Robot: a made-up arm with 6 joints.
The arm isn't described. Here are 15 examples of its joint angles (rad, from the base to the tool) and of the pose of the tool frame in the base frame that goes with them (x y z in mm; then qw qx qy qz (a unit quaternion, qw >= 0)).
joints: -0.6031 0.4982 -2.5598 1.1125 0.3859 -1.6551
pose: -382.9 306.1 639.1 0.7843 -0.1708 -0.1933 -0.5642
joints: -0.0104 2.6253 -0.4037 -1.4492 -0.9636 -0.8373
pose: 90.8 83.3 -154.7 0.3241 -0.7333 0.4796 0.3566
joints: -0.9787 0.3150 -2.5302 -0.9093 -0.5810 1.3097
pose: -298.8 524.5 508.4 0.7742 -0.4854 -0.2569 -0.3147
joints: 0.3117 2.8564 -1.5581 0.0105 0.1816 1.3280
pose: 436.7 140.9 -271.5 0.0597 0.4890 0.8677 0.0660
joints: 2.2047 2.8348 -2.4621 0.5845 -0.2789 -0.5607
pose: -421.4 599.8 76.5 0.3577 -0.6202 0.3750 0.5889
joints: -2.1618 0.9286 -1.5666 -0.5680 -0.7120 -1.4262
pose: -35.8 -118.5 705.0 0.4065 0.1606 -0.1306 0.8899
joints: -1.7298 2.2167 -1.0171 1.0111 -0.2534 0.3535
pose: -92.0 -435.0 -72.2 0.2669 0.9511 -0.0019 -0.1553
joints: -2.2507 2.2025 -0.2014 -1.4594 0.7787 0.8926
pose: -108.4 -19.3 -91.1 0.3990 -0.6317 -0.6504 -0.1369
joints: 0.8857 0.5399 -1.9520 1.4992 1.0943 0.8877
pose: -212.8 -115.6 679.9 0.0743 0.3330 -0.4032 -0.8491
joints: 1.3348 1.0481 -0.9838 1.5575 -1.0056 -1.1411
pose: 152.9 262.4 413.4 0.6629 0.0395 0.6976 0.2689
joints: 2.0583 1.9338 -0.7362 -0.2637 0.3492 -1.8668
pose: -148.4 299.6 -40.9 0.0598 -0.8687 -0.4896 -0.0463
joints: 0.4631 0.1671 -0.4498 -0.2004 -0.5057 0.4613
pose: 84.1 53.1 420.6 0.8667 -0.0757 0.3389 0.3583
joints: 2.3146 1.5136 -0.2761 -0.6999 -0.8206 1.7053
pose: -221.2 168.5 48.6 0.2939 0.5498 -0.6283 -0.4654
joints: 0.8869 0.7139 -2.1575 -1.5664 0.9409 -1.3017
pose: -66.0 -213.2 730.5 0.4809 -0.1557 0.4261 -0.7503
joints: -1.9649 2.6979 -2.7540 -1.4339 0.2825 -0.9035
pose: -302.0 -651.9 279.2 0.4798 0.0191 -0.6707 0.5653
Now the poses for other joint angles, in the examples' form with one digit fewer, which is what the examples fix.
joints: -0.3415 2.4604 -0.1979 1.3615 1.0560 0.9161
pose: 62 71 -81 0.590 -0.804 -0.063 0.027
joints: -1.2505 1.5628 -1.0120 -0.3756 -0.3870 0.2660
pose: 159 -435 254 0.557 0.369 0.643 -0.373
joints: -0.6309 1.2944 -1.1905 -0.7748 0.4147 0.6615
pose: 306 -260 385 0.504 0.303 0.748 -0.307
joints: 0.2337 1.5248 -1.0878 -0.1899 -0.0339 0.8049
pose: 448 107 271 0.534 0.152 0.795 0.244
